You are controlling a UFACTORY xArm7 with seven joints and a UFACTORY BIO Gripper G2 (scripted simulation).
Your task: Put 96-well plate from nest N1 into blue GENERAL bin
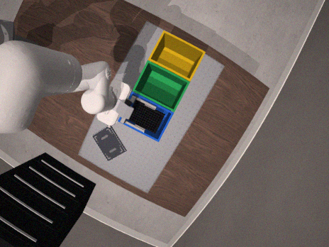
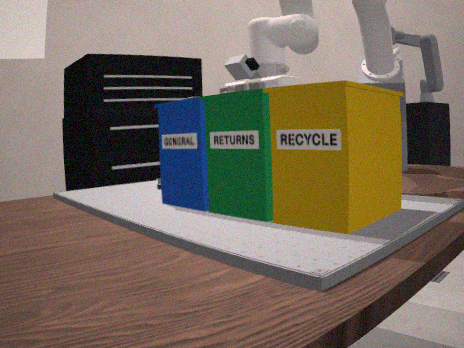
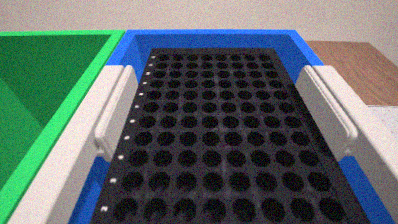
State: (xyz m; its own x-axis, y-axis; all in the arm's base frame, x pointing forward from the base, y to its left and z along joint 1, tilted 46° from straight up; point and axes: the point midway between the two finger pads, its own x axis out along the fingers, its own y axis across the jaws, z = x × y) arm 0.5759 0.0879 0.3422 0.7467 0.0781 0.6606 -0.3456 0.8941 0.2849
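The black 96-well plate is 1 cm below my hand. Round my hand: green returns bin: 12 cm to the left, 9 cm below, 6 cm behind; yellow recycle bin: 24 cm to the left, 11 cm behind, 9 cm below; blue general bin: 9 cm below.
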